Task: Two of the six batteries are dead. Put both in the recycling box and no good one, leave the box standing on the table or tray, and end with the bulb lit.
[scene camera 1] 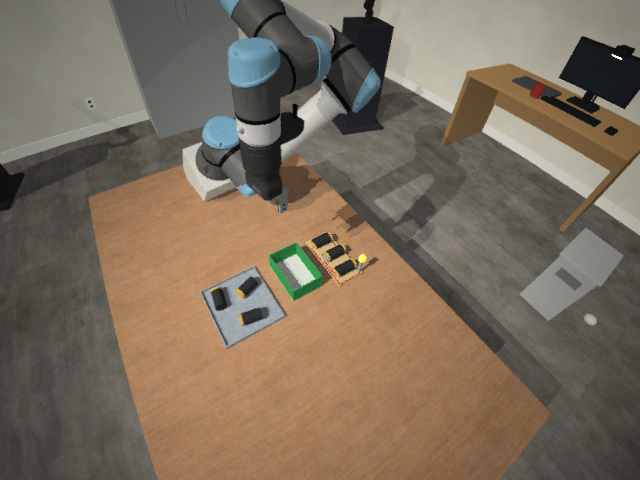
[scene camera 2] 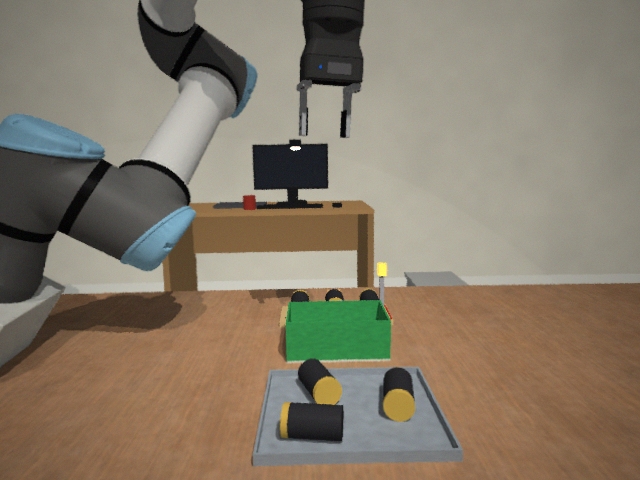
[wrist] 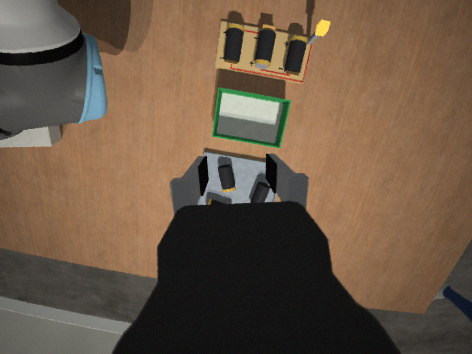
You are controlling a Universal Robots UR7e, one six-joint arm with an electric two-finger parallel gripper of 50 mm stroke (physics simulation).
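The gripper is open and empty, high above the table. Three black batteries with gold ends lie on the grey tray. Three more batteries sit in the tan holder; the middle one has its gold end toward the box, the outer two away from it. The bulb at the holder's end looks bright yellow. The green box stands upright and empty.
The box stands on the wooden table between tray and holder. In the wrist view, the gripper body hides part of the tray. The robot's base stands at the table's back left corner. A desk with a monitor stands beyond the table.
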